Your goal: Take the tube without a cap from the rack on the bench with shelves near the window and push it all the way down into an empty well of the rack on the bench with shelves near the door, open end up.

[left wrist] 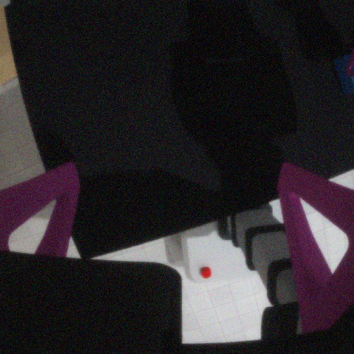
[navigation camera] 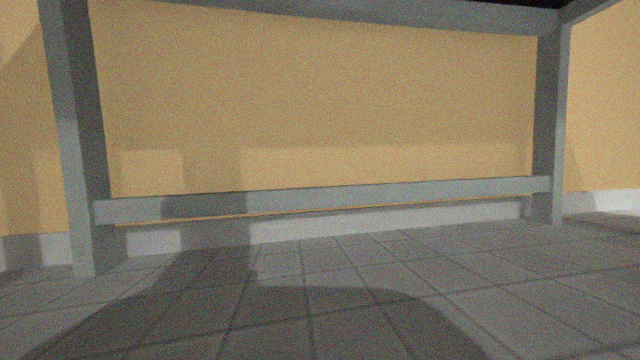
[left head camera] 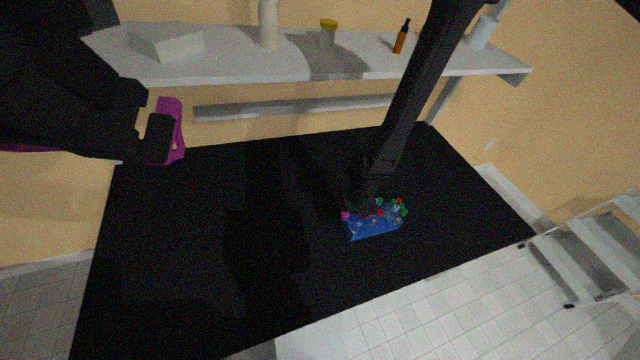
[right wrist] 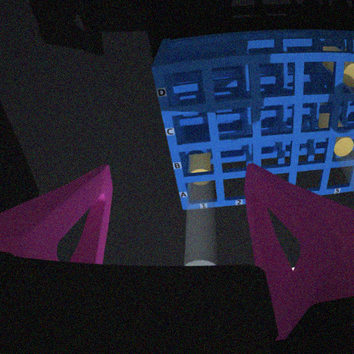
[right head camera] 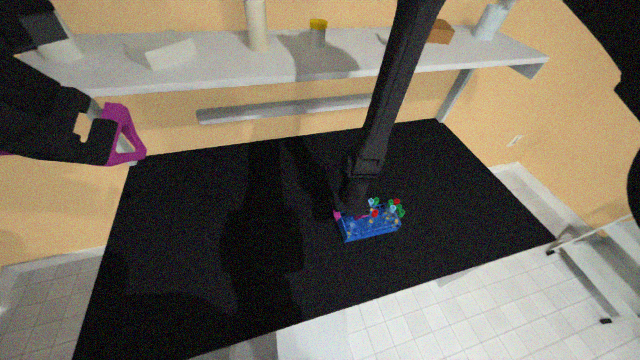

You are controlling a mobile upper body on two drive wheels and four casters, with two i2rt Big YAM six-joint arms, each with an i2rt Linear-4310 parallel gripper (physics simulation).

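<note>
The blue rack (left head camera: 375, 229) (right head camera: 372, 231) (left wrist: 345, 75) (right wrist: 210, 55) stands on the black bench top (left head camera: 175, 210) (right head camera: 175, 210). In the right wrist view an uncapped clear tube (right wrist: 201, 235) with yellow at its bottom stands in column 1, at the lettered rows' A–B end, its open end toward the camera. My right gripper (left head camera: 356, 215) (right head camera: 349, 215) (right wrist: 177, 175) is open, its fingers on either side of that tube, apart from it. My left gripper (left wrist: 178, 173) is open and empty, raised at the bench's left side. Whether the tube is fully down cannot be told.
Red cap (left head camera: 398, 201) (right head camera: 396, 202) and green cap (left head camera: 403, 212) (right head camera: 401, 212) are among several at the rack's right end. A wall shelf (left head camera: 225, 70) (right head camera: 225, 72) with bottles and boxes hangs behind. A grey bench frame (navigation camera: 320, 197) shows low down.
</note>
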